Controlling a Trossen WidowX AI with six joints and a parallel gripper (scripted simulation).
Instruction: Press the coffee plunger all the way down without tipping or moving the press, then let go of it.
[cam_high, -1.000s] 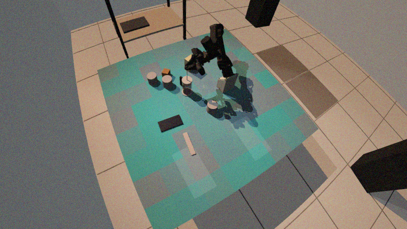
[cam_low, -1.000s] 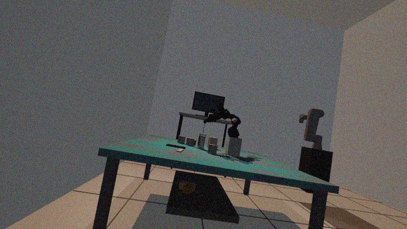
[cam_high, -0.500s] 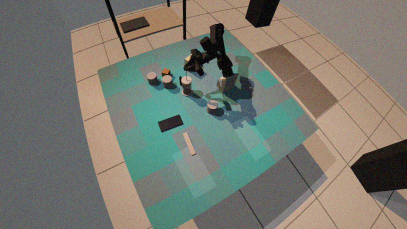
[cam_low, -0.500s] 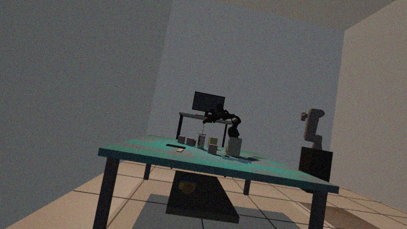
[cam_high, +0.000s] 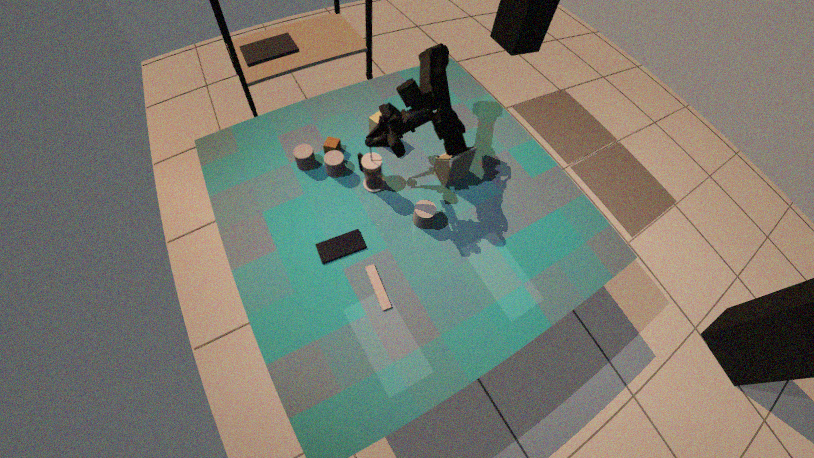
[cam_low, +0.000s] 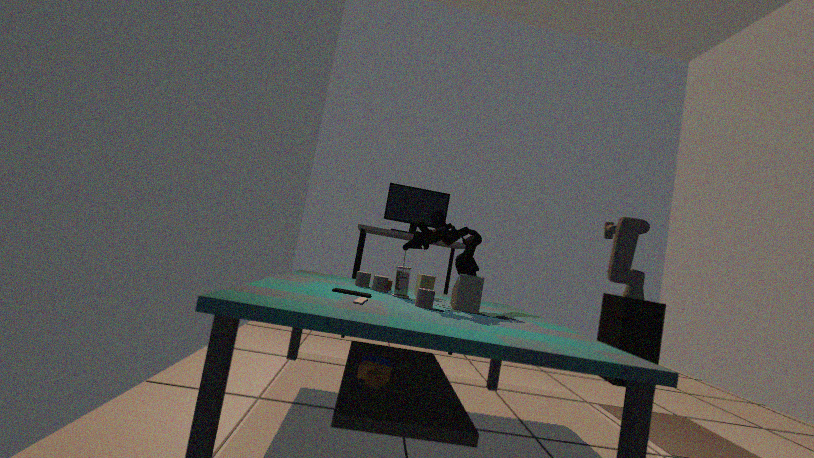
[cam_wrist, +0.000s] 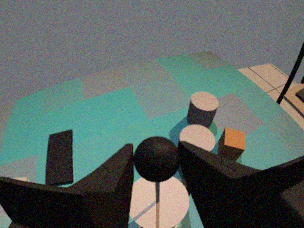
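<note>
The coffee press is 11 cm below my gripper tip, 1 cm to the right of it and 1 cm behind it. Also, from my gripper tip: pale bar: 36 cm to the left, 23 cm below, 12 cm ahead; black slab: 22 cm below, 19 cm to the left, 18 cm ahead.
</note>
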